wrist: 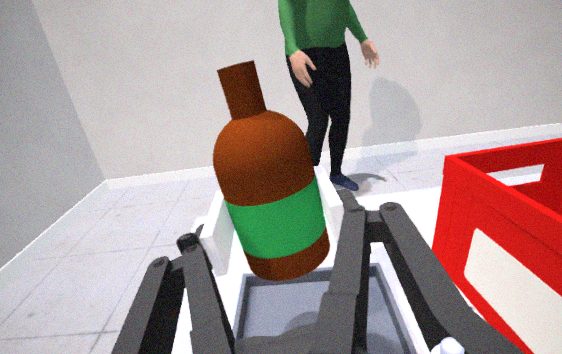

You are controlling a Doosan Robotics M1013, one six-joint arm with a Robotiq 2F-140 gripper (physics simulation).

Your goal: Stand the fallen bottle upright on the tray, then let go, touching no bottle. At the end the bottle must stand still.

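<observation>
A brown bottle with a green label band is between the white finger pads of my gripper, which is shut on it. In the wrist view the bottle's neck points up and leans a little to the left, and its base is toward the fingers' near side. The grey tray with a raised rim shows below and behind the bottle's base, partly hidden by the dark finger links. Whether the bottle's base touches the tray cannot be told from this view.
A red crate with a pale panel stands at the right. A small white rounded thing shows at the bottom right edge. A person in a green top and black trousers stands beyond the white table, near the wall.
</observation>
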